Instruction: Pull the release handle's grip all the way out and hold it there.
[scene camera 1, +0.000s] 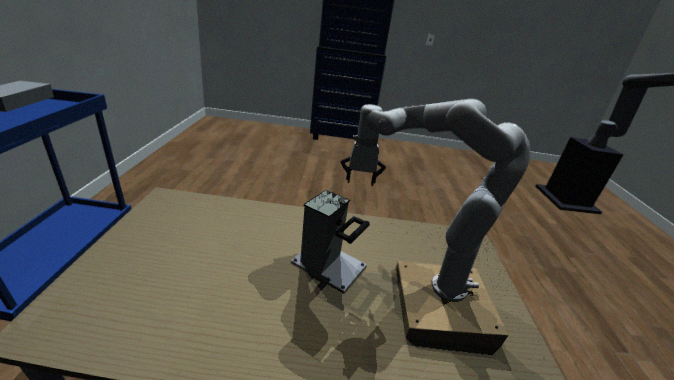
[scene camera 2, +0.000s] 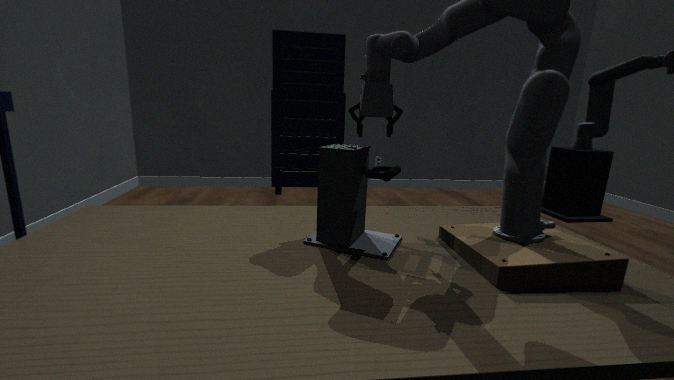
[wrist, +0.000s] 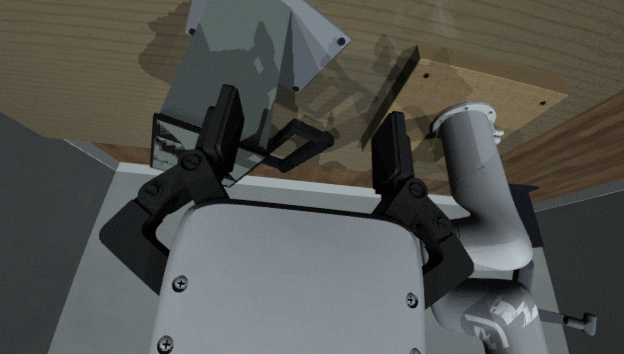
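Note:
The release handle's black grip (scene camera 1: 360, 233) (scene camera 2: 392, 173) (wrist: 307, 154) is a rectangular loop on the side of an upright grey-green post (scene camera 1: 316, 240) (scene camera 2: 340, 195) (wrist: 230, 65), facing the arm's base. How far it stands out from the post is hard to judge. The post rises from a pale base plate (scene camera 1: 352, 269) (scene camera 2: 382, 242) (wrist: 320, 45) on the table. My gripper (scene camera 1: 360, 182) (scene camera 2: 374, 135) (wrist: 312, 113) is open and empty. It points down, above the level of the post's top and apart from the grip; in the second scene view it is above and slightly left of the grip.
My arm stands on a wooden block (scene camera 1: 420, 300) (scene camera 2: 550, 260) (wrist: 505, 92) at the right of the table (scene camera 1: 175, 280) (scene camera 2: 150, 300). A blue cart (scene camera 1: 106, 101) is at the left. A dark cabinet (scene camera 1: 350, 90) (scene camera 2: 307, 100) and another arm's black pedestal (scene camera 1: 582, 175) (scene camera 2: 577, 185) stand behind.

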